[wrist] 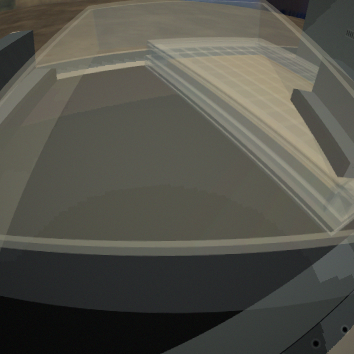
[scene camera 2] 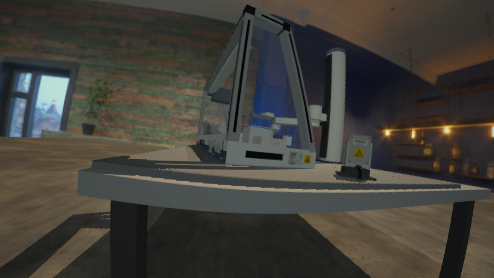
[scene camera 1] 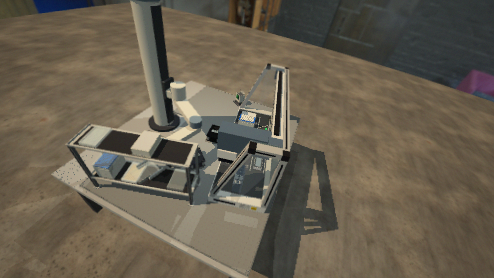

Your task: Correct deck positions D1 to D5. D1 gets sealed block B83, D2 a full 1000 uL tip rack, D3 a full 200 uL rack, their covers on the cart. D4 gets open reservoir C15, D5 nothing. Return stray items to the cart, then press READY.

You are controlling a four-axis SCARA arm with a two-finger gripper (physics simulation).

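My gripper (wrist: 177,56) is shut on a clear cover (wrist: 150,245), whose transparent outline spans between the two fingers in the wrist view. Behind and below it to the right lies a pale yellow gridded plate (wrist: 245,95) (scene camera 1: 133,172) under its own clear lid, on the cart's lower shelf. The cart (scene camera 1: 194,172) also carries a blue-topped tip rack (scene camera 1: 107,164) at the lower left. On the deck a blue and white rack (scene camera 1: 247,118) stands at the far end. A small clear item (scene camera 1: 258,162) sits at the near end. Labels are too small to read.
A white box (scene camera 1: 146,143) and a pale item (scene camera 1: 95,136) stand on the cart's upper shelf; a grey box (scene camera 1: 178,179) is at its lower right. The dark gantry head (scene camera 1: 244,138) spans the deck. A small screen unit (scene camera 1: 239,97) stands behind; a warning-labelled box (scene camera 2: 357,152) is at the table edge.
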